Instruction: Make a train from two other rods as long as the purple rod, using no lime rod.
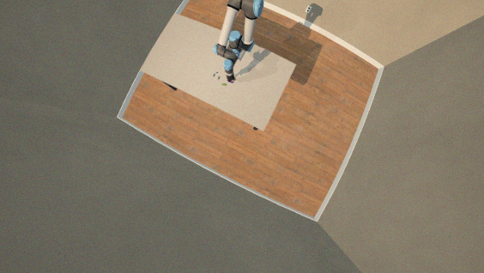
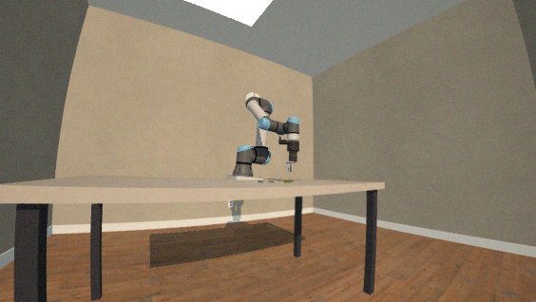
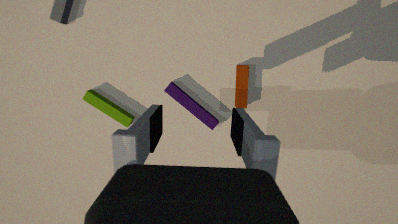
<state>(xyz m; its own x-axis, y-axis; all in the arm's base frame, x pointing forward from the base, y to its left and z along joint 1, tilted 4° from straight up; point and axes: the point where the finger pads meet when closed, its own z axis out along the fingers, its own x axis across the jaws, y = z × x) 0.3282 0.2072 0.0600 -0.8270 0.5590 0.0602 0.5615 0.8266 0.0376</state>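
Right now the small blue rod is 1 cm ahead of my hand, 20 cm to the right of it and 7 cm below it. From my hand the other things lie so: purple rod 1 cm ahead, 7 cm below; then orange rod 4 cm behind, 1 cm to the left, 7 cm below; then lime rod 8 cm ahead, 4 cm to the right, 7 cm below.
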